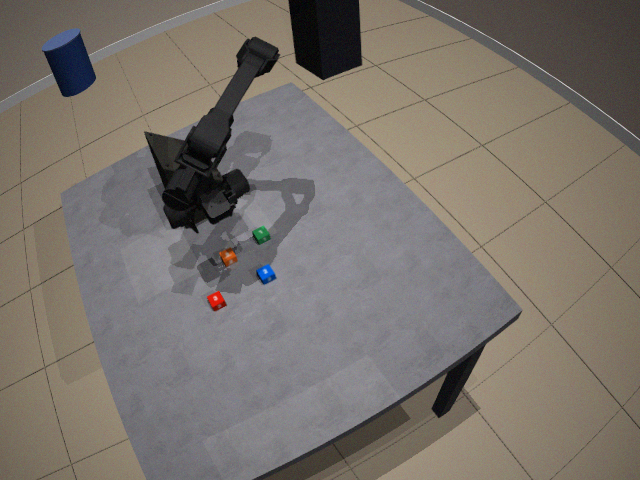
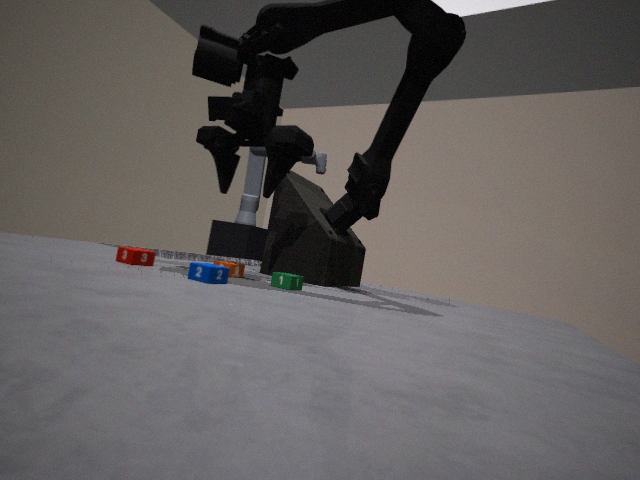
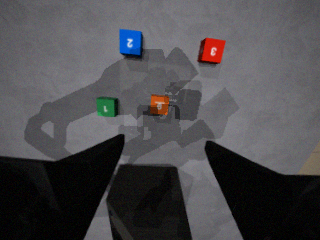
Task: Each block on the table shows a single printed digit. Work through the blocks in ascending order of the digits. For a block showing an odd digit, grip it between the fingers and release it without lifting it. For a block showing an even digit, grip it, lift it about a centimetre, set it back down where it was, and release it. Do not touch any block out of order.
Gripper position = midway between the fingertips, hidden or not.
Observation:
The gripper [image 2: 243,195] is open, with nothing in its grasp. Also in view: a blue block [image 2: 204,272].
The gripper is seen too in image 1 [image 1: 213,223] and in image 3 [image 3: 165,141].

